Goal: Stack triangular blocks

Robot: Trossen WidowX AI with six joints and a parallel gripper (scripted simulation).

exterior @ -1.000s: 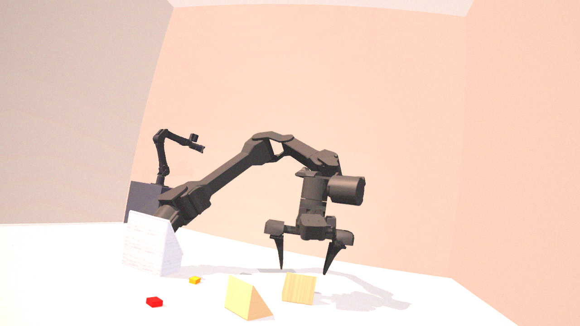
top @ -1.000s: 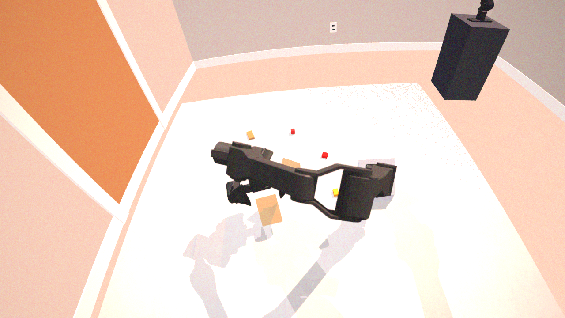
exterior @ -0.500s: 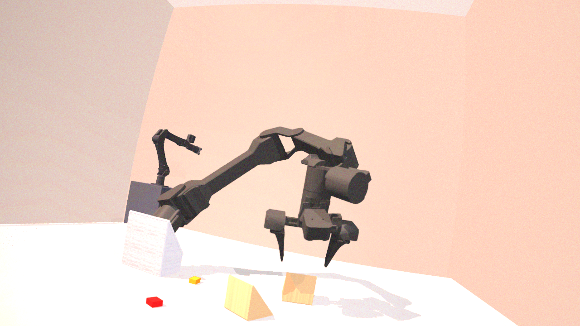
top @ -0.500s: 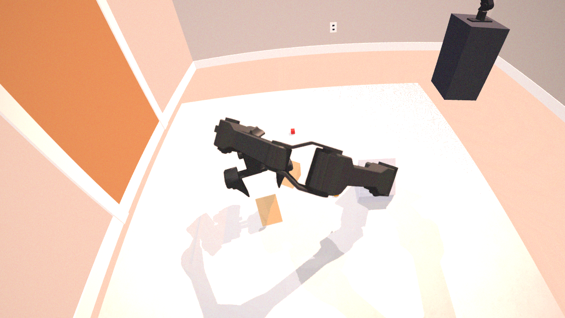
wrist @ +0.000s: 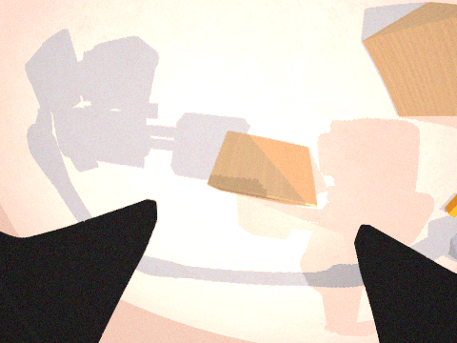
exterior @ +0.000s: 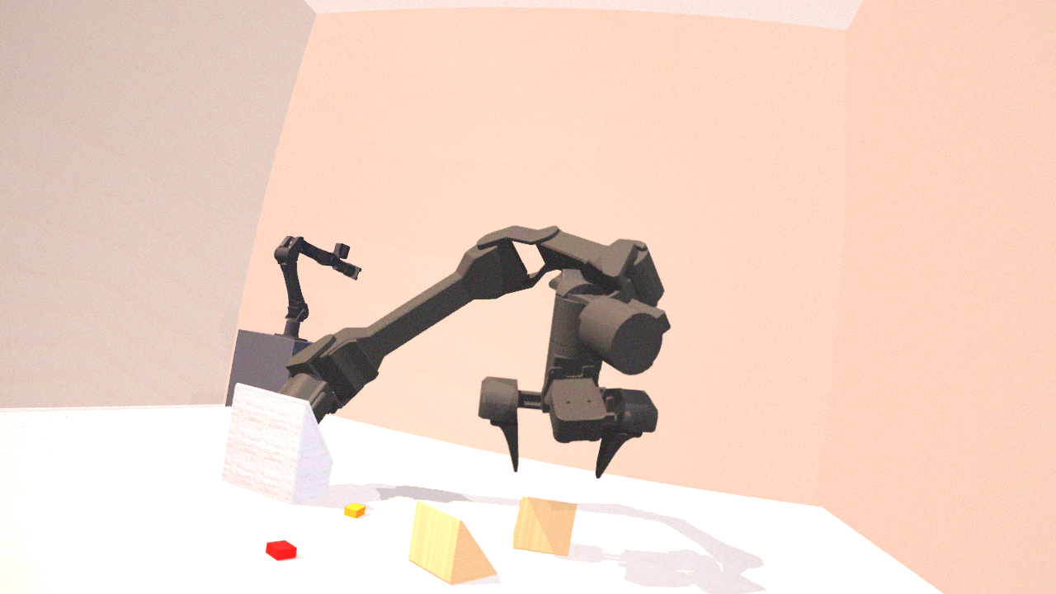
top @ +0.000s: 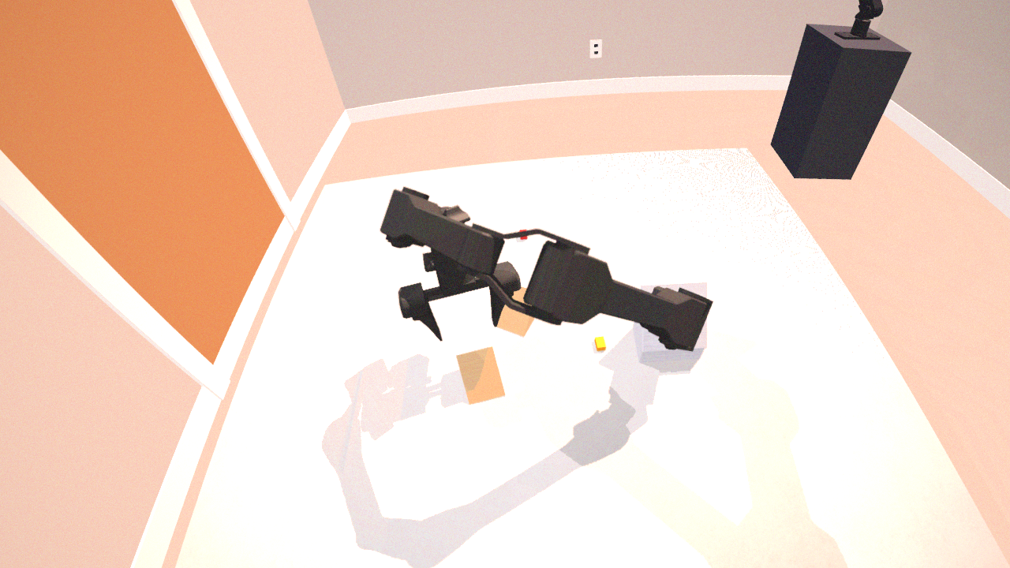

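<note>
The wooden triangular block lies 80 mm below my gripper tip, 30 mm to the left of it and 10 mm behind it. From my gripper tip the other things lie so: yellow cube (220 mm behind, 90 mm below, 40 mm to the right).
</note>
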